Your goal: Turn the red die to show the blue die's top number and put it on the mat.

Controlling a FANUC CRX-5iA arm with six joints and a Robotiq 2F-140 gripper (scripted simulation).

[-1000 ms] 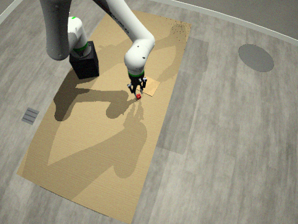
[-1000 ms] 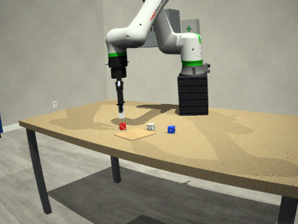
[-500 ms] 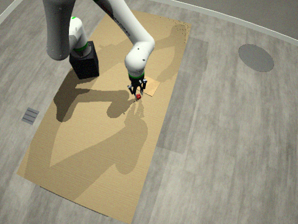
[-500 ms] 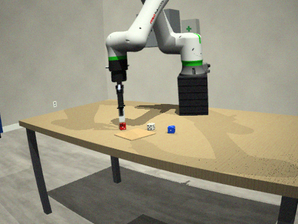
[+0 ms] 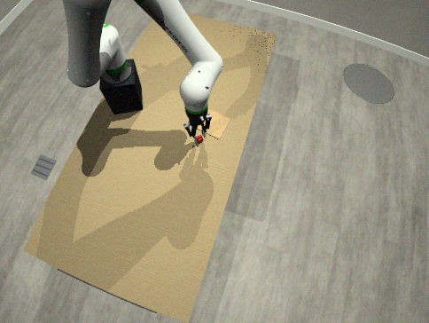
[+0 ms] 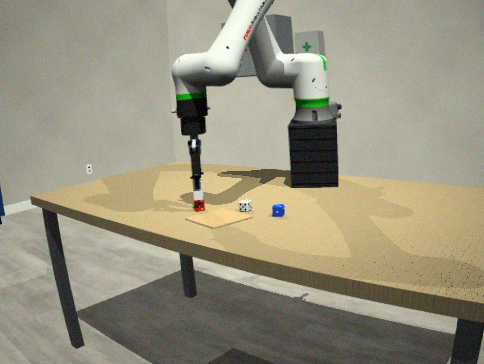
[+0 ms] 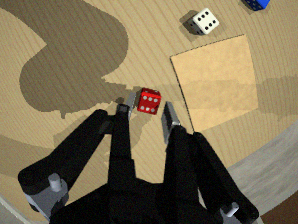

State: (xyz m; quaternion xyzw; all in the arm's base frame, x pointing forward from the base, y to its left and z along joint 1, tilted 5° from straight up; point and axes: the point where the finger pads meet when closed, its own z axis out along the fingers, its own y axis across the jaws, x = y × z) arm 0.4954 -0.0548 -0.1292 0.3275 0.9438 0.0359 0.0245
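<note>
Now: hand 6 cm above the red die. Also, from my hand: blue die: 24 cm to the left, 10 cm behind, 6 cm below; then tan mat: 12 cm to the left, 7 cm below, 2 cm ahead; then white die: 12 cm to the left, 8 cm behind, 6 cm below.
</note>
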